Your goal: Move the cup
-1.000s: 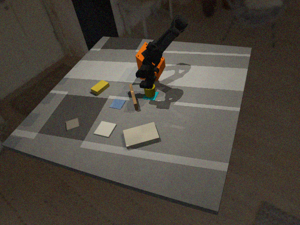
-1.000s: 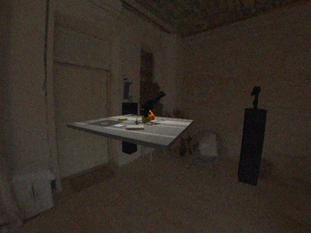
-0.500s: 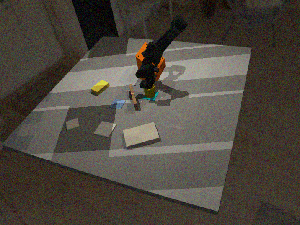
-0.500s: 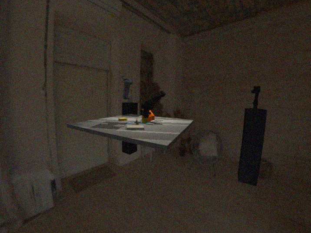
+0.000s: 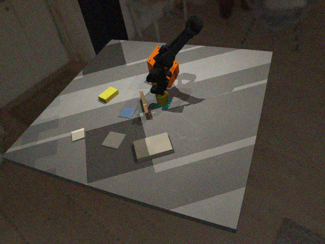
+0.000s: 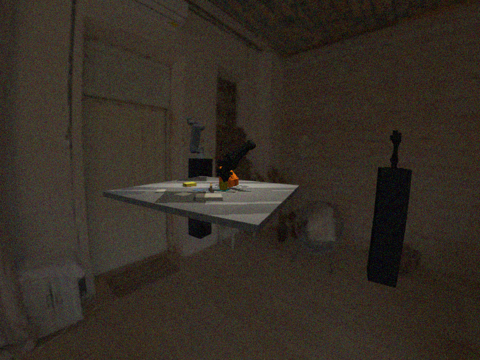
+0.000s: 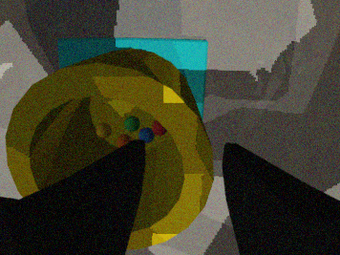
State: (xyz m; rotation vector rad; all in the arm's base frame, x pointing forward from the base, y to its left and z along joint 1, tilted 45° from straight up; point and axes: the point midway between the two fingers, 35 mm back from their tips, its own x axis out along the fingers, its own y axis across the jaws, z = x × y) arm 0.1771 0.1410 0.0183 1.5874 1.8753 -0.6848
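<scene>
Now: the yellow cup 20 mm ahead of my gripper tip and 20 mm below it. Also, from my gripper tip: orange marble (30 mm ahead, 20 mm to the left, 40 mm below); wooden bar (100 mm ahead, 80 mm to the right, 40 mm below); teal pad (30 mm ahead, 10 mm to the left, 60 mm below).
</scene>
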